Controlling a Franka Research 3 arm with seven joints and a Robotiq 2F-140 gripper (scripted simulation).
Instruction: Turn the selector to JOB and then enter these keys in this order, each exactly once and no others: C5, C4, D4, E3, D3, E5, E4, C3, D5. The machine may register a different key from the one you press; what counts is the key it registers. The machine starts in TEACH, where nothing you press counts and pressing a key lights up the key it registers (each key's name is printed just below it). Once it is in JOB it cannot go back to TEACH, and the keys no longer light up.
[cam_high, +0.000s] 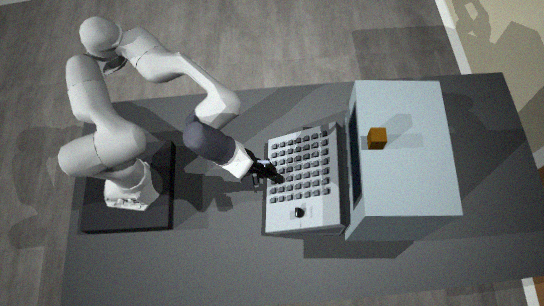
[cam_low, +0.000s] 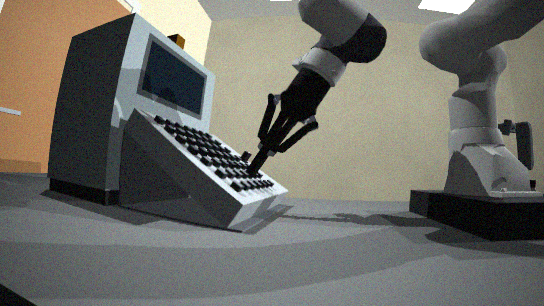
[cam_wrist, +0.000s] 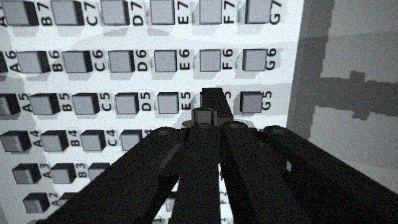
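The E5 key is 50 mm ahead of my hand, 10 mm to the right of it and 10 mm below it. Round my hand: E6 key: 40 mm ahead, 40 mm to the right, 10 mm below; D6 key: 70 mm ahead, 40 mm to the right, 10 mm above; sloped keypad: 100 mm ahead, 30 mm to the right, 30 mm below.
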